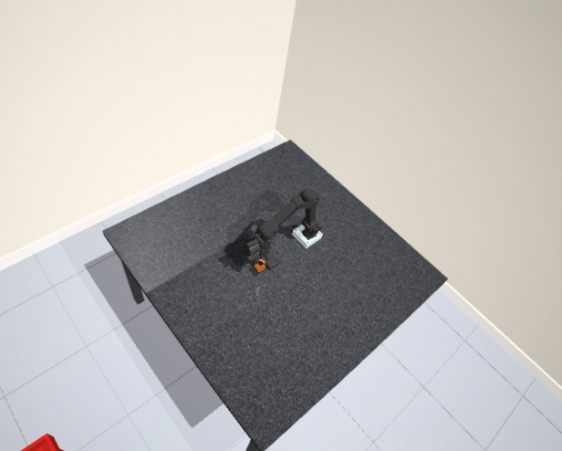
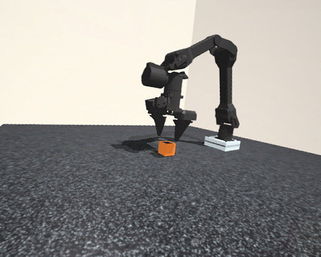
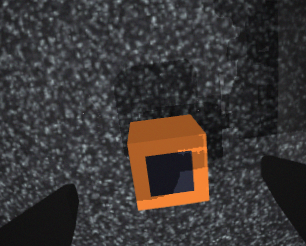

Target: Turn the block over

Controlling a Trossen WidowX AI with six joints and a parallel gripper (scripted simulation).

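Now: the orange block 2 cm below my gripper tip.
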